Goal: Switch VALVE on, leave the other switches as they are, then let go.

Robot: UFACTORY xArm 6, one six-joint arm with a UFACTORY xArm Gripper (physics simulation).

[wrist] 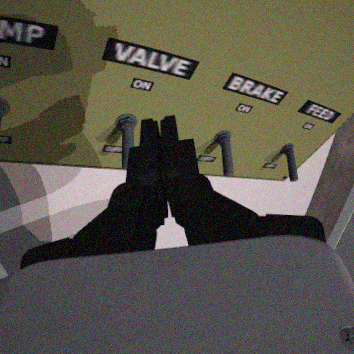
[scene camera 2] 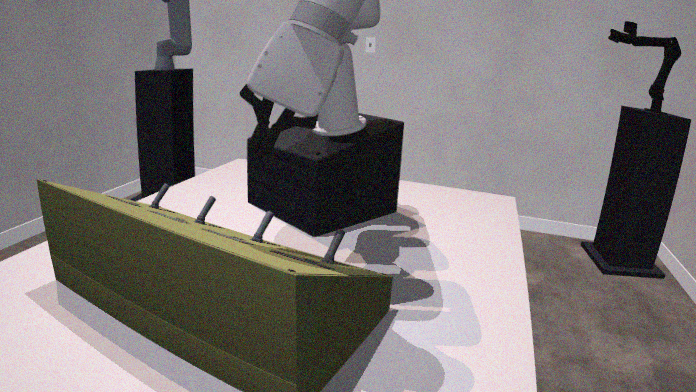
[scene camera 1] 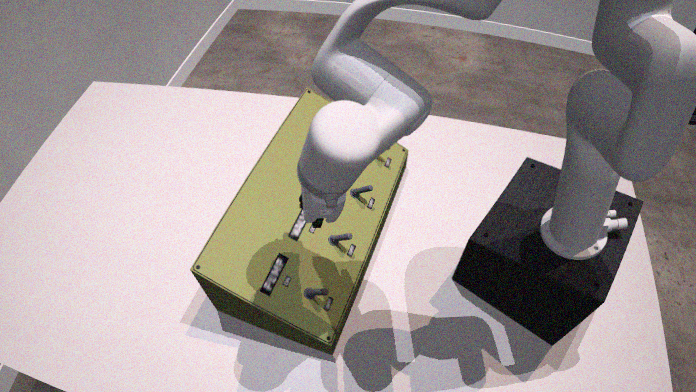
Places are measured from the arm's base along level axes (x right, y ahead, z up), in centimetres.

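Pixels of known places: gripper, fingertip midpoint: (wrist: 162, 140) (scene camera 2: 256, 155); arm's base, link origin: (scene camera 2: 339, 126) (scene camera 1: 573, 232).
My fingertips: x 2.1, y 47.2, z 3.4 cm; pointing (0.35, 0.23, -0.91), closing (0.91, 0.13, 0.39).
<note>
Ahead of a thing's pixels: the offset from my fingertips to its top centre. "pt": to the spot under its first point. Level surfaces: height alone.
The VALVE lever @[dy -5.3, dx +0.9, dz -9.9 cm] (scene camera 1: 340, 239) (scene camera 2: 262, 226) (wrist: 127, 140) is a grey stick tilted toward its OFF plate @[pt dy -7.1, dx +0.3, dz -15.4 cm] (scene camera 1: 351, 250) (wrist: 112, 149). The VALVE label @[dy +2.6, dx +3.4, dz -10.2 cm] (scene camera 1: 298, 226) (wrist: 150, 58) and its ON plate @[dz -11.7 cm] (scene camera 1: 312, 229) (wrist: 142, 84) lie on the far side of the lever's pivot. My gripper (scene camera 1: 317, 223) (scene camera 2: 258, 143) (wrist: 162, 140) is shut and empty. It hangs above the olive panel (scene camera 1: 227, 240) (scene camera 2: 175, 270) (wrist: 280, 40), near the ON plate in scene view 1, apart from the lever. In the wrist view its tips appear right of the lever.
The PUMP lever @[dy -1.6, dx -10.5, dz -9.9 cm] (scene camera 1: 316, 294) (scene camera 2: 334, 246), BRAKE lever @[dy -8.9, dx +12.4, dz -9.9 cm] (scene camera 1: 361, 192) (scene camera 2: 206, 210) (wrist: 226, 152) and FEED lever @[dy -12.6, dx +23.8, dz -9.9 cm] (scene camera 2: 160, 196) (wrist: 290, 162) also tilt toward OFF. The arm partly hides the FEED end in scene view 1. A black base block (scene camera 1: 520, 280) (scene camera 2: 325, 195) stands beside the panel.
</note>
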